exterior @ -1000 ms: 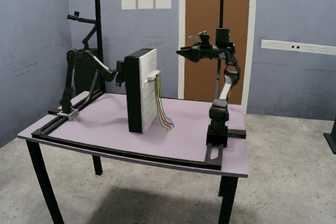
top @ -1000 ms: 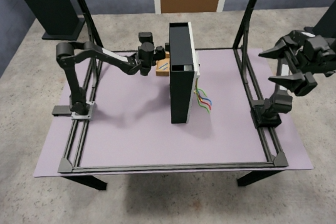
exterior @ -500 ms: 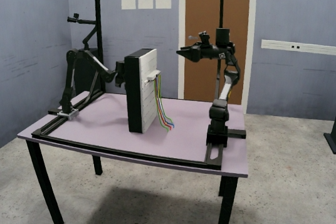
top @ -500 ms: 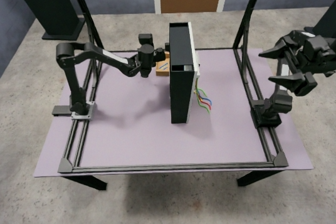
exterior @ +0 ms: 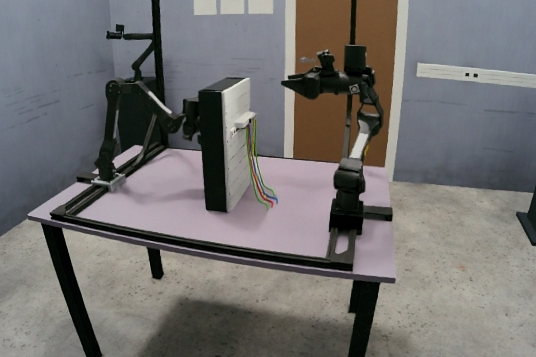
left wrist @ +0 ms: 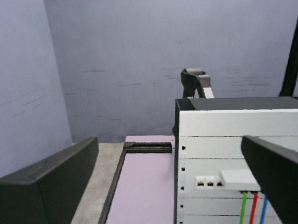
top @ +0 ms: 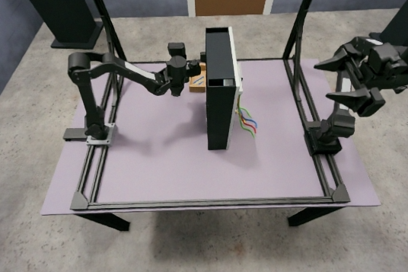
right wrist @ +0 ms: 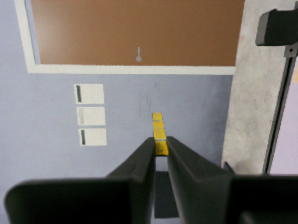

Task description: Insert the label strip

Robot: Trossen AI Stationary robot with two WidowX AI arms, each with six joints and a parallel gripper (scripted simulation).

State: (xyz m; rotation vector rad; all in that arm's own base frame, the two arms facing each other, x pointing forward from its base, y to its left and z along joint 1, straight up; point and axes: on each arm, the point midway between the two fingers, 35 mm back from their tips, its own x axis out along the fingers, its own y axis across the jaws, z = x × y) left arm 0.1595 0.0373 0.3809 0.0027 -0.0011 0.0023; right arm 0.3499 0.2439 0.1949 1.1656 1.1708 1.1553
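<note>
Now: the yellow label strip 5 cm behind my right hand. From my right hand the other things lie so: white jack panel 18 cm ahead, 20 cm to the left, 3 cm below.
</note>
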